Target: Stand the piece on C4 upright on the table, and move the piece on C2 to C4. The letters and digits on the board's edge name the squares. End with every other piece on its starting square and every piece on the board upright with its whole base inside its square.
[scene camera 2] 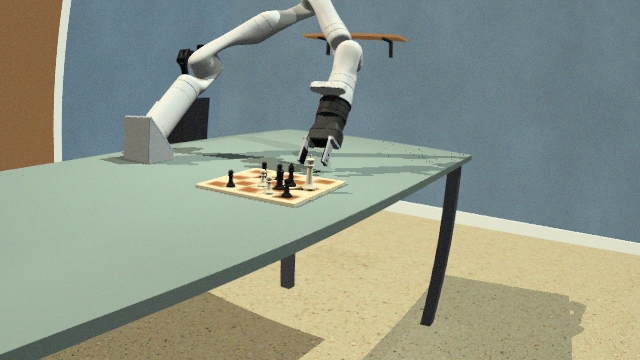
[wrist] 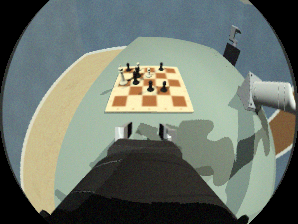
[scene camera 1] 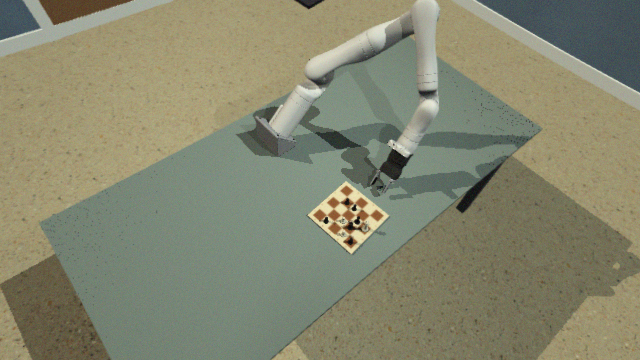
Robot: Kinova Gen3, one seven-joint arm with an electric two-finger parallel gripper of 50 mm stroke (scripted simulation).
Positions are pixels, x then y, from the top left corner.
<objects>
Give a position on a small chessboard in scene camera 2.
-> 246,182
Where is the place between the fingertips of the gripper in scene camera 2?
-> At 312,163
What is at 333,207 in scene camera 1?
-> A small chessboard.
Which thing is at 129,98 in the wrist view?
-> A small chessboard.
</objects>
